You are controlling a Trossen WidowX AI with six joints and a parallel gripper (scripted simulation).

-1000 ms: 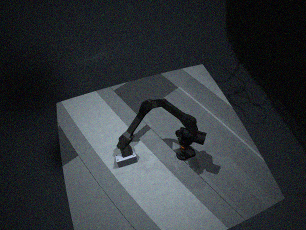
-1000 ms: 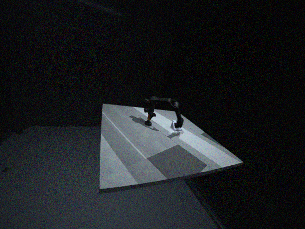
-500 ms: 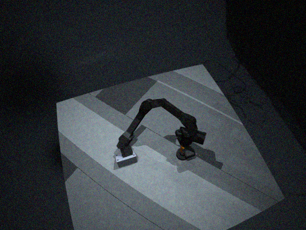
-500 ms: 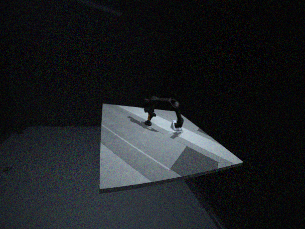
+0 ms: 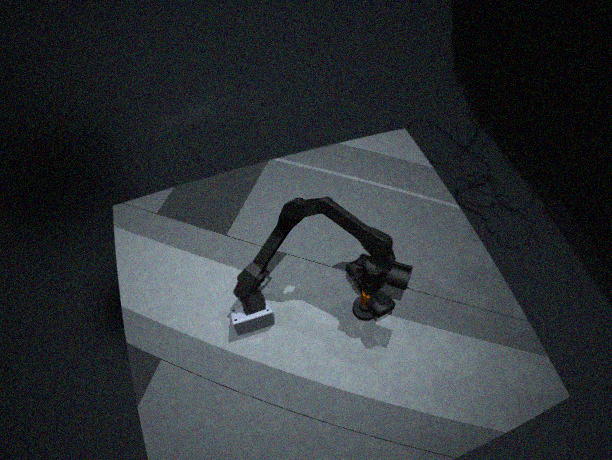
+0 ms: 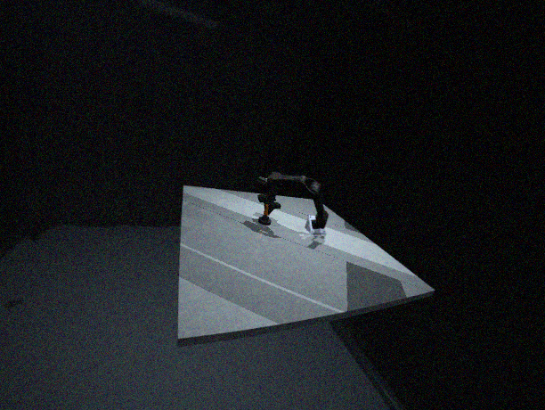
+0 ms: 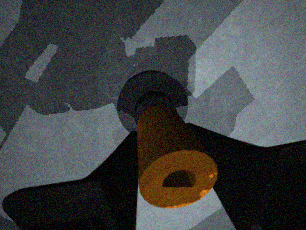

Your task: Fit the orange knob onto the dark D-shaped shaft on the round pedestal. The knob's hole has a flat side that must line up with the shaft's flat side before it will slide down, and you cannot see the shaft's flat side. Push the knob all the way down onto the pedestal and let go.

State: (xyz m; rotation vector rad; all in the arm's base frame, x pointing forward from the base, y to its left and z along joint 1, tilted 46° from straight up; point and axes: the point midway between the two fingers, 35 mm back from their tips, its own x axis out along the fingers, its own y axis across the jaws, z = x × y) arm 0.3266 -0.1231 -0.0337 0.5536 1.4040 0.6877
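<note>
The orange knob is 2 cm above my gripper tip. Round my gripper tip: dark round pedestal: 4 cm below.
</note>
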